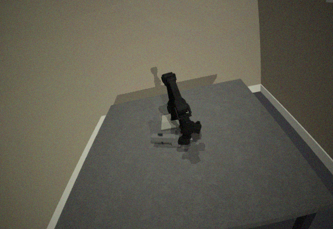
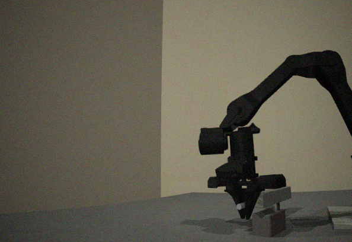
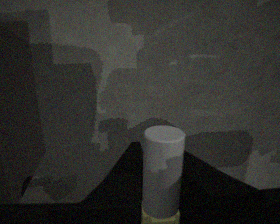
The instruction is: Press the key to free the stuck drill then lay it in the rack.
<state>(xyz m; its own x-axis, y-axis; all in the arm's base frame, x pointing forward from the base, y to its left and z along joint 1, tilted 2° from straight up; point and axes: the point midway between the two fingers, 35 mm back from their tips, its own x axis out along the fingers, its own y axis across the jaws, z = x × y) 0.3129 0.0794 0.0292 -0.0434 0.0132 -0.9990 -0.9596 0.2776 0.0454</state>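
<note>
Right now the drill is 1 cm behind my gripper tip, 4 cm to the right of it and 3 cm above it. Also, from my gripper tip: grey fixture 4 cm behind, 13 cm to the right, 3 cm above; small dark key 5 cm behind, 17 cm to the right, 4 cm above; dark rack 6 cm behind, 5 cm to the left, 1 cm above.
</note>
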